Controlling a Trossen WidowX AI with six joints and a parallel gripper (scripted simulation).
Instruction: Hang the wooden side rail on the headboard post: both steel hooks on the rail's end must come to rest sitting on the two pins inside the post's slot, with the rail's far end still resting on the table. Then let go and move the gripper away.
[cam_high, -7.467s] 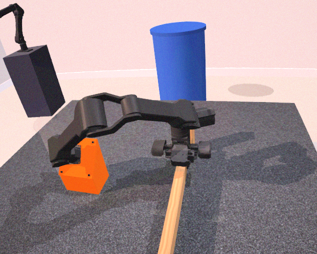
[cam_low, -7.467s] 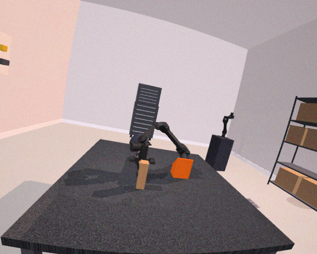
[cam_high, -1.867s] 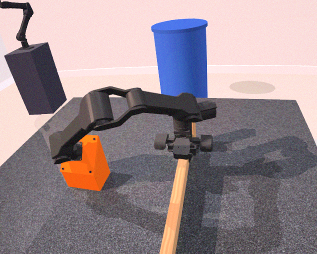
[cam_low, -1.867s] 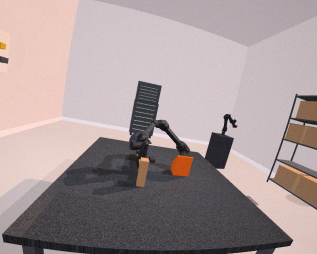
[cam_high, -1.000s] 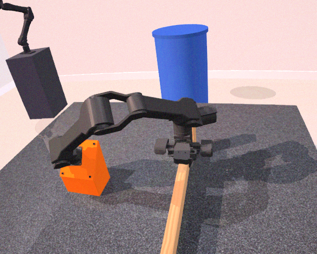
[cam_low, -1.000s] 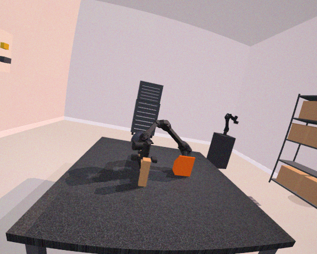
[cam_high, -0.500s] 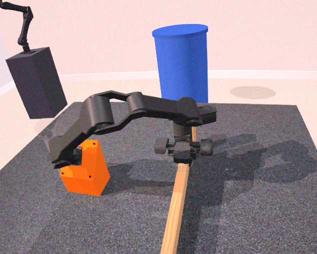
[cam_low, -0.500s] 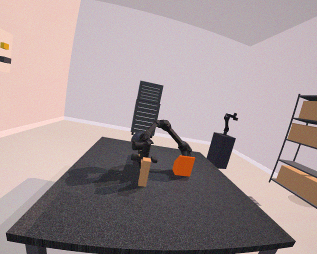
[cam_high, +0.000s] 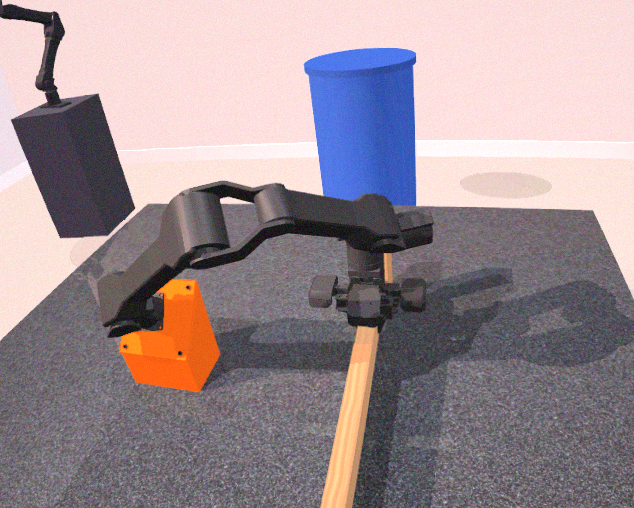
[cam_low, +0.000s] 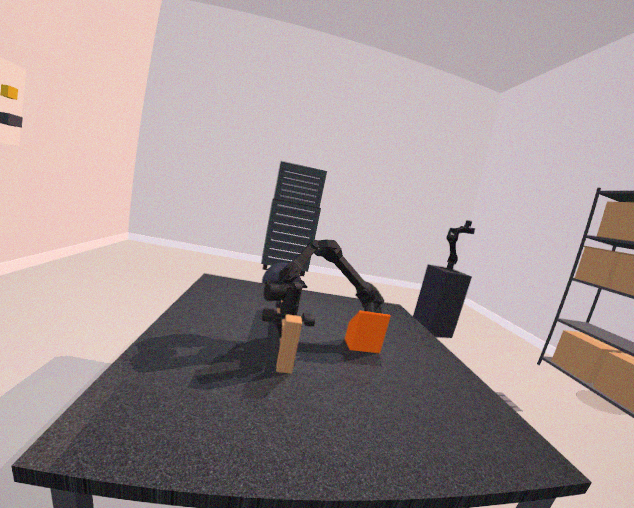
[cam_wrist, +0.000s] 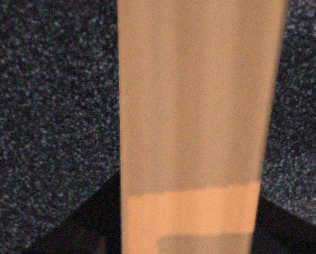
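The wooden headboard post lies 1 cm ahead of my gripper tip, 12 cm to the left of it and 4 cm above it.
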